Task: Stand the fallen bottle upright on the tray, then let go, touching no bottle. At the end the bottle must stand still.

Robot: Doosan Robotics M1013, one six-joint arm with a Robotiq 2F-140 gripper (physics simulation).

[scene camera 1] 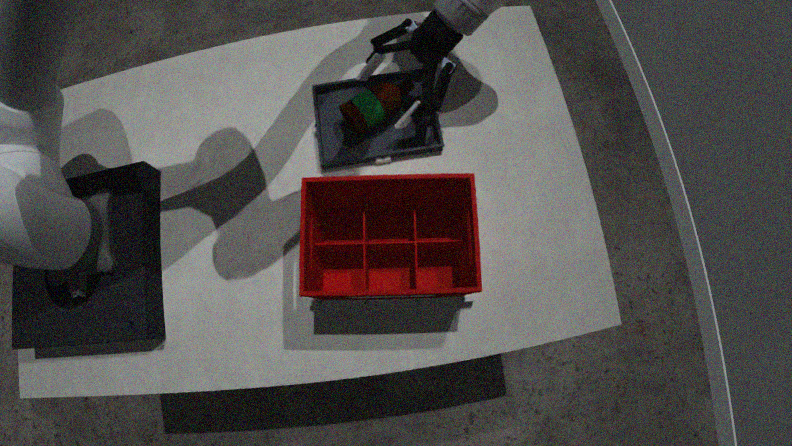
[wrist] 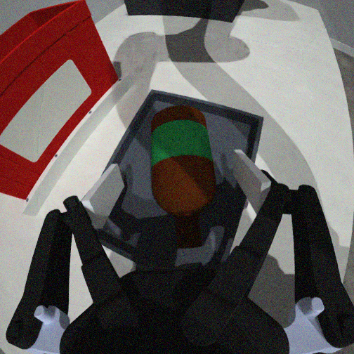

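Where they show: gripper, fingertip midpoint: (scene camera 1: pixel 379 102); arm's base, origin of the base link: (scene camera 1: pixel 81 237).
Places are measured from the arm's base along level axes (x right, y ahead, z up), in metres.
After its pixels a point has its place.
A brown bottle with a green label (scene camera 1: pixel 370 106) {x -0.114, y 0.668, z 0.006 m} (wrist: pixel 181 142) lies on its side in the dark tray (scene camera 1: pixel 317 132) {x -0.110, y 0.552, z -0.044 m} (wrist: pixel 131 132). In the wrist view its base points away from the gripper and its dark neck points toward the gripper's body. In scene camera 1 the neck end is partly hidden by the gripper and its shadow. My gripper (scene camera 1: pixel 387 91) {x -0.130, y 0.689, z -0.014 m} (wrist: pixel 175 168) is wide open, with its two light pads on either side of the bottle and apart from it. Nothing is held between the pads.
A red crate with compartments (scene camera 1: pixel 389 176) {x 0.072, y 0.665, z 0.105 m} (wrist: pixel 102 60) stands beside the tray, toward the bottom of scene camera 1. The dark robot base block (scene camera 1: pixel 138 310) {x 0.178, y 0.132, z 0.000 m} (wrist: pixel 182 9) is at the left in scene camera 1. All stand on the white table (scene camera 1: pixel 532 221) {x 0.169, y 0.939, z -0.070 m} (wrist: pixel 280 75).
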